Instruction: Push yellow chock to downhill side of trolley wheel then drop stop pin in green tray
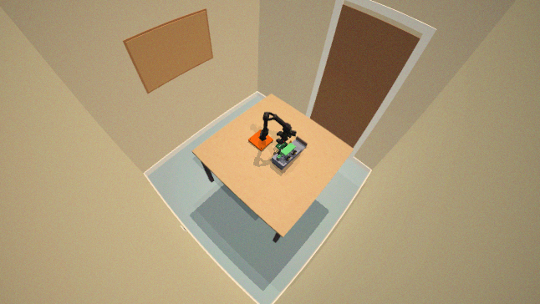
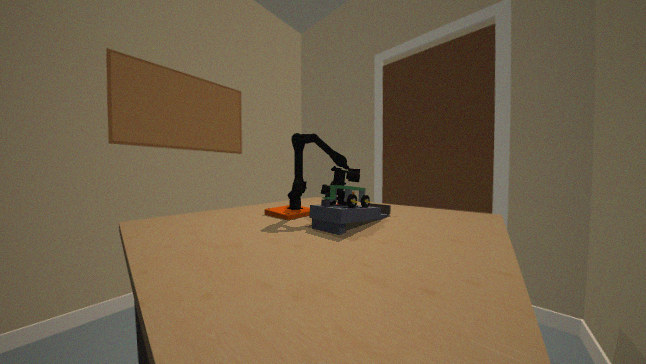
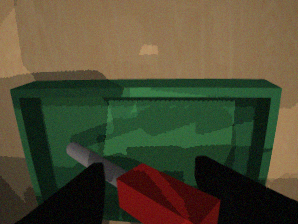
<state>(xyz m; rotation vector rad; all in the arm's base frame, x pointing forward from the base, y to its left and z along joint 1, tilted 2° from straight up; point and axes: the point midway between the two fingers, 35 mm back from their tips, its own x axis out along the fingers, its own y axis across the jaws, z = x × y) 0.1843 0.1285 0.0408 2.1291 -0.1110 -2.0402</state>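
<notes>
The yellow chock lies 80 mm ahead of my gripper tip, 60 mm above it and 20 mm to the left of it. From my gripper tip the other things lie so: red-headed stop pin: 10 mm to the right, 10 mm above; then trolley: 150 mm ahead, 90 mm above, 70 mm to the right; then grey ramp: 150 mm ahead, 60 mm to the right, 20 mm above.
</notes>
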